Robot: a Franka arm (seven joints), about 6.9 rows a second.
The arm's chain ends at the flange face. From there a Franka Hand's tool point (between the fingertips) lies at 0.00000 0.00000 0.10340 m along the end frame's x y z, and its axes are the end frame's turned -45 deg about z.
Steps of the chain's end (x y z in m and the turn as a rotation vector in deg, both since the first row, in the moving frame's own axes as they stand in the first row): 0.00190, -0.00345, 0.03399, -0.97, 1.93, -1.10; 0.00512, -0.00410, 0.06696, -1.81, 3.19, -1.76; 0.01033, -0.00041, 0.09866, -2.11, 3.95, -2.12; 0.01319, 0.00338, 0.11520, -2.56, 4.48, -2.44; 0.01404, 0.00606, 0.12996, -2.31, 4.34, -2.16; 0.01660, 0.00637, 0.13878, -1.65, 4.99, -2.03; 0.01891, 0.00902, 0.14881, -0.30, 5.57, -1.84; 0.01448, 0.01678, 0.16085, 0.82, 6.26, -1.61
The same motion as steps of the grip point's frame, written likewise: 0.00504, 0.00259, 0.03392, -2.05, 0.68, -1.10; 0.00838, 0.00707, 0.06675, -3.54, 0.98, -1.76; 0.01008, 0.01469, 0.09834, -4.29, 1.30, -2.12; 0.00957, 0.02063, 0.11478, -4.98, 1.36, -2.44; 0.00839, 0.02264, 0.12958, -4.70, 1.44, -2.16; 0.01164, 0.02463, 0.13835, -4.70, 2.36, -2.03; 0.01383, 0.02712, 0.14832, -4.15, 3.73, -1.84; 0.00749, 0.02890, 0.16022, -3.85, 5.01, -1.61
